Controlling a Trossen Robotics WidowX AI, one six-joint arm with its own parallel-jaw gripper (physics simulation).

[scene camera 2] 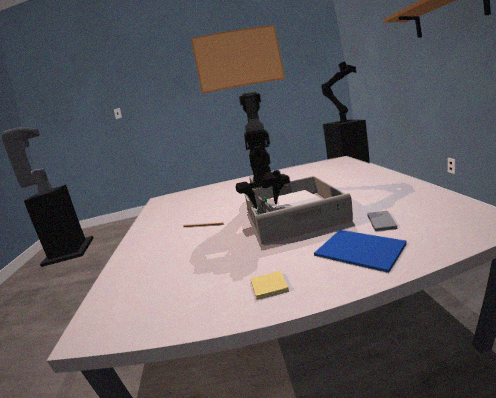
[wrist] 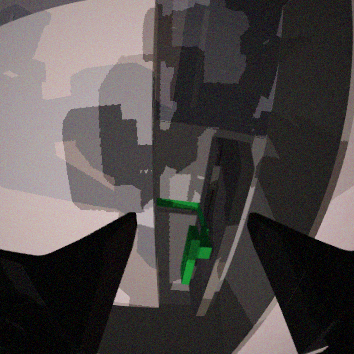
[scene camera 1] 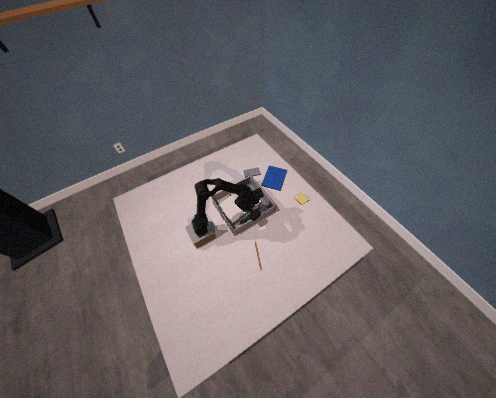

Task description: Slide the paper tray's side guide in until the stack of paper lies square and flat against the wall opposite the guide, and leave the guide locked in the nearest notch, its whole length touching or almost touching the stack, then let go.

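Pixels of known places: gripper, fingertip midpoint: (scene camera 2: 266, 206) (wrist: 192, 219); arm's base, link origin: (scene camera 1: 201, 231).
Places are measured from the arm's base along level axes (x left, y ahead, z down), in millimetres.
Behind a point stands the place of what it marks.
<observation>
The grey paper tray (scene camera 1: 250, 227) @(x -146, y 263, z 67 mm) (scene camera 2: 300, 223) @(x -48, y 497, z 42 mm) (wrist: 312, 100) @(x -154, y 375, z 22 mm) holds a white paper stack (scene camera 1: 227, 205) @(x 63, y 247, z 42 mm) (scene camera 2: 301, 198) @(x 56, y 291, z 42 mm) (wrist: 30, 150) @(x 25, y 344, z 42 mm). In the wrist view, the dark upright side guide (wrist: 232, 160) @(x -104, y 341, z 15 mm) stands to the right of the stack's straight edge, with a strip of tray floor between them. Its green lever (scene camera 2: 265, 200) @(x -89, y 306, z 7 mm) (wrist: 189, 257) @(x -84, y 297, z 2 mm) is low between the fingers, and a green bar reaches towards the stack. My gripper (scene camera 2: 266, 204) @(x -89, y 301, z 31 mm) (wrist: 192, 219) @(x -89, y 301, z 31 mm) is open and empty, one finger on each side of the guide. Shadows hide how flat the stack lies and the notches.
A blue folder (scene camera 1: 274, 178) @(x 34, y 674, z 75 mm) (scene camera 2: 361, 250) @(x 32, y 698, z 75 mm), a grey box-shaped item (scene camera 1: 252, 172) @(x 190, y 587, z 73 mm) (scene camera 2: 382, 220) @(x 191, y 597, z 73 mm) and a yellow pad (scene camera 1: 302, 198) @(x -229, y 691, z 73 mm) (scene camera 2: 270, 284) @(x -225, y 699, z 73 mm) lie outside the tray. A thin brown stick (scene camera 1: 258, 256) @(x -328, y 176, z 77 mm) (scene camera 2: 203, 225) @(x -319, y 185, z 80 mm) lies off its guide side. The tray walls surround the fingers' work area.
</observation>
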